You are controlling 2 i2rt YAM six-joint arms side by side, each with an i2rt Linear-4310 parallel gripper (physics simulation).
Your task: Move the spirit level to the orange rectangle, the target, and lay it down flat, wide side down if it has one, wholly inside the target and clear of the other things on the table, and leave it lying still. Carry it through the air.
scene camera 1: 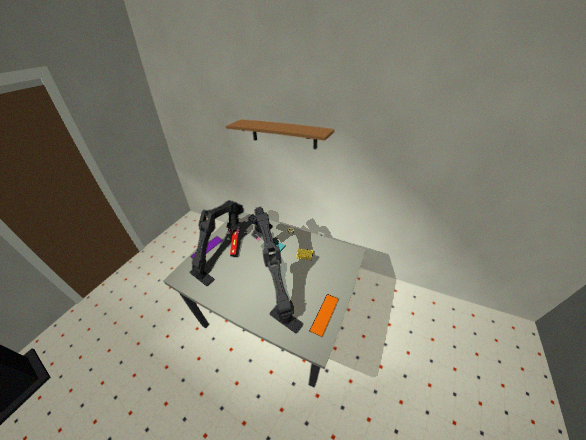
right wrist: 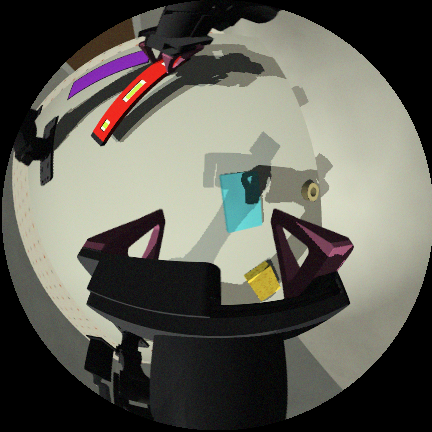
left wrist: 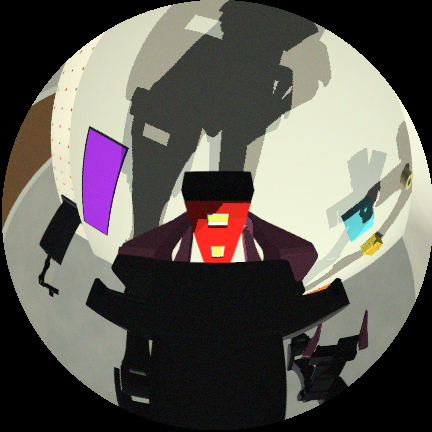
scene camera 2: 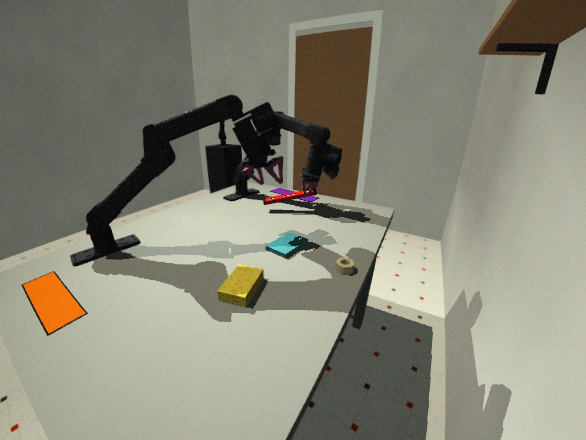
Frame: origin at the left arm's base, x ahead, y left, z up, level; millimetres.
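Seen in the pictures: left gripper, fingertip midpoint: (scene camera 1: 235, 235) (right wrist: 162, 68) (left wrist: 217, 214) (scene camera 2: 305, 194); right gripper, fingertip midpoint: (right wrist: 217, 214) (left wrist: 343, 315) (scene camera 2: 271, 183); left arm's base at its link origin: (scene camera 1: 201, 276) (right wrist: 47, 149) (scene camera 2: 242, 195); right arm's base at its link origin: (scene camera 1: 285, 319) (right wrist: 130, 333) (scene camera 2: 106, 250).
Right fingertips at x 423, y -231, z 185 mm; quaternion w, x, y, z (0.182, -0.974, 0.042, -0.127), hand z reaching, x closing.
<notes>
Offsets run from my right fingertips to a thing's middle.
The red spirit level @(92 mm back, 217 mm left, 118 mm down) (scene camera 1: 234, 247) (scene camera 2: 286, 197) (left wrist: 217, 235) (right wrist: 119, 109), with yellow-green vials and black end caps, is in the air, its shadow apart from it. My left gripper (scene camera 1: 234, 231) (scene camera 2: 309, 188) (right wrist: 162, 68) is shut on it near one end; the level's long part reaches toward the near side in scene camera 1. My right gripper (scene camera 1: 257, 238) (scene camera 2: 270, 183) (left wrist: 343, 316) (right wrist: 217, 214) is open and empty, above the table beside the level. The orange target @(191 mm back, 607 mm right, 184 mm down) (scene camera 1: 324, 315) (scene camera 2: 54, 302) lies beside the right arm's base; a sliver shows in the left wrist view.
A purple rectangle (scene camera 1: 212, 245) (scene camera 2: 281, 191) (left wrist: 102, 185) (right wrist: 100, 75) lies near the left arm. A cyan block @(91 mm ahead, 30 mm right, 177 mm down) (scene camera 2: 284, 245) (left wrist: 357, 228) (right wrist: 237, 215), a yellow sponge @(136 mm ahead, 262 mm right, 170 mm down) (scene camera 1: 305, 254) (scene camera 2: 241, 286) (right wrist: 264, 285) and a tape roll @(295 mm ahead, 32 mm right, 172 mm down) (scene camera 2: 345, 270) (right wrist: 306, 190) lie on the table. A shelf (scene camera 1: 280, 128) is on the wall.
</notes>
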